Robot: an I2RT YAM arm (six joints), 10 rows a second.
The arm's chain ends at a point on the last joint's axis. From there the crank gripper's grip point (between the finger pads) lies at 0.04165 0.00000 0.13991 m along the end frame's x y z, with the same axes.
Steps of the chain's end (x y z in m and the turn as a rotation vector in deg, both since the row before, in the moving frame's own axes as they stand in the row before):
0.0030, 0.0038, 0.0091, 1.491, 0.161, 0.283
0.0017, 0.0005, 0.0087, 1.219, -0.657, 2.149
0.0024, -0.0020, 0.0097, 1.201, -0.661, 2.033
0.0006, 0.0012, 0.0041, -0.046, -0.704, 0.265
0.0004, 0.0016, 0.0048, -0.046, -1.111, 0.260
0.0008, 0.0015, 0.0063, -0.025, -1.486, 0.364
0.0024, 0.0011, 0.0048, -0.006, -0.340, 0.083
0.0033, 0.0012, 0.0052, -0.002, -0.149, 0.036
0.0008, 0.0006, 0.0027, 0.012, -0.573, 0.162
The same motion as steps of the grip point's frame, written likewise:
0.0034, 0.0004, 0.0089, 1.491, 0.161, 0.283
0.0001, -0.0009, 0.0092, 1.219, -0.657, 2.149
0.0008, -0.0035, 0.0102, 1.201, -0.661, 2.033
-0.0011, 0.0015, 0.0046, -0.046, -0.704, 0.265
-0.0023, 0.0019, 0.0056, -0.046, -1.111, 0.260
-0.0028, 0.0018, 0.0073, -0.025, -1.486, 0.364
0.0016, 0.0012, 0.0050, -0.006, -0.340, 0.083
0.0029, 0.0012, 0.0053, -0.002, -0.149, 0.036
-0.0006, 0.0007, 0.0031, 0.012, -0.573, 0.162

